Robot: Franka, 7 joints.
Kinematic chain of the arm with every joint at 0, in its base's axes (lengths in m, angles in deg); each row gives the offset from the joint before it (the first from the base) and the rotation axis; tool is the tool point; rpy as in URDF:
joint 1: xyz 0 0 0.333 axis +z
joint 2: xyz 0 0 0 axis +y
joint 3: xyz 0 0 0.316 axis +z
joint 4: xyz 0.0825 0 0 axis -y
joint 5: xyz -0.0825 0 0.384 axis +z
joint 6: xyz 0 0 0 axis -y
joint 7: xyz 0.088 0 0 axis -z
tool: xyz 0 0 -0.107 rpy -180 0 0
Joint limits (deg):
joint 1: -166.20..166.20
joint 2: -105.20..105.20
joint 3: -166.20..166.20
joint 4: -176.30..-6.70
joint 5: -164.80..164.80
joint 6: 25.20..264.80
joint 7: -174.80..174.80
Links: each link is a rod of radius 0.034 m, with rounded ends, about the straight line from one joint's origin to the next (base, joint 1, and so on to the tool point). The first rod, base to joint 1, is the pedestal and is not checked.
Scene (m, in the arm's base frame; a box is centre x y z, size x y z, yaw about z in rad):
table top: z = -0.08
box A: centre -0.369 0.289 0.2 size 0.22 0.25 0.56 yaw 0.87
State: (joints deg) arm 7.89 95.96 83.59 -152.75 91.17 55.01 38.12
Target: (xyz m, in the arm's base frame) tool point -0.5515 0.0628 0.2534
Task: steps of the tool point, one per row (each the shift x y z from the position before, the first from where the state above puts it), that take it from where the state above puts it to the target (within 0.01 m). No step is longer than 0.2 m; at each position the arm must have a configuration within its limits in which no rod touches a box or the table.
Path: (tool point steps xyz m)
1: -0.0101 -0.0018 -0.0769
2: -0.0056 -0.0180 -0.0732
3: -0.0046 -0.0326 -0.0641
4: -0.0067 -0.0434 -0.0509
5: -0.0110 -0.0493 -0.0349
6: -0.0162 -0.0494 -0.0180
7: -0.0207 -0.0440 -0.0015
8: 0.0114 -0.0573 -0.0768
9: -0.0380 -0.0767 -0.0434
10: -0.0906 -0.0596 -0.0005
11: -0.1233 -0.0110 0.0459
12: -0.1207 0.0512 0.0901
13: -0.0813 0.1037 0.1262

